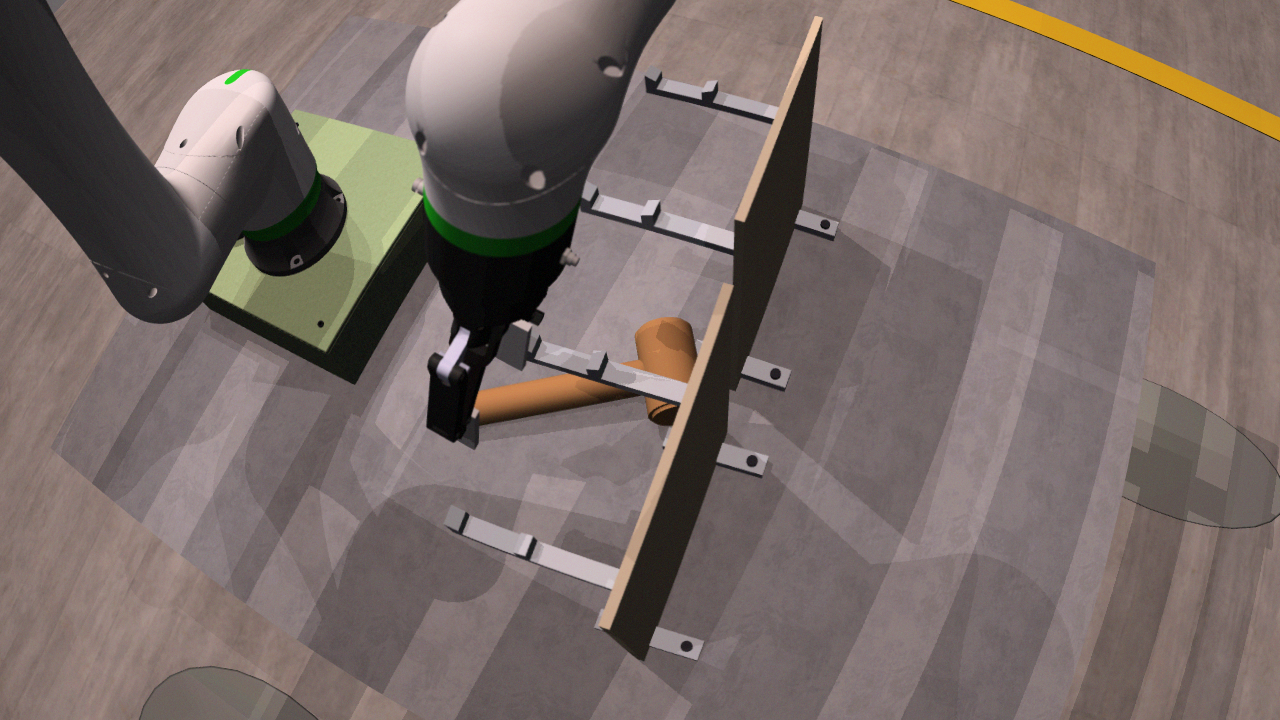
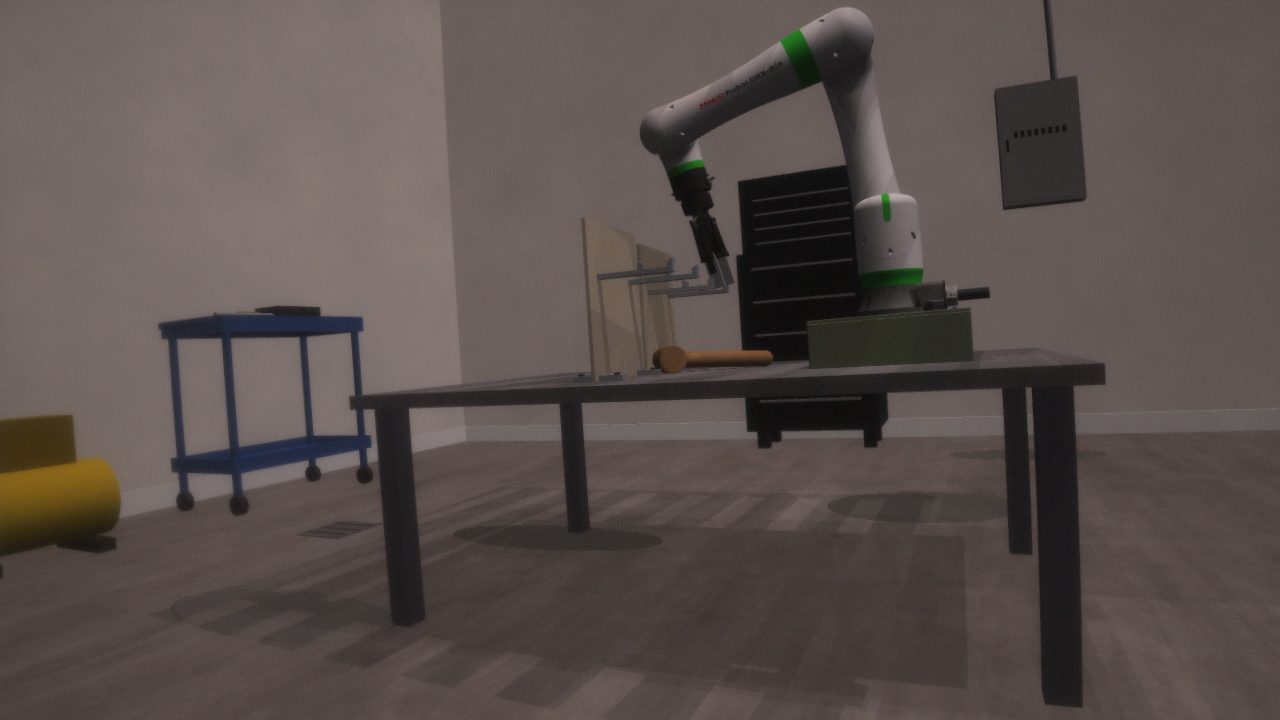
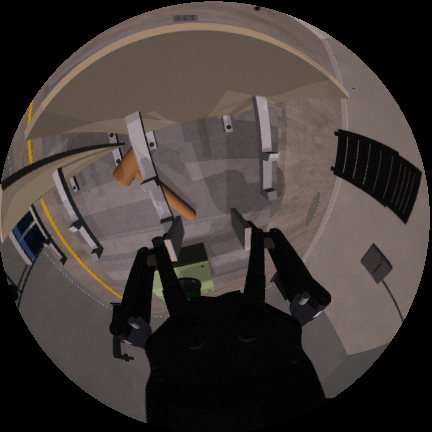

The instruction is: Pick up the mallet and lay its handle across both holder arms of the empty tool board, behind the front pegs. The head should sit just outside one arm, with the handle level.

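The orange-brown mallet lies on the table. Its head is near the boards, and its handle passes below one holder arm. My gripper is partly open and empty, well above the table at about the height of the arms. One fingertip is close to the peg end of a holder arm; whether they touch is unclear. The nearer tool board has this arm and another arm. Both are bare.
A second upright board with two bare arms stands beside the first. The green base block carries the robot. A black cabinet and a blue cart stand beyond the table.
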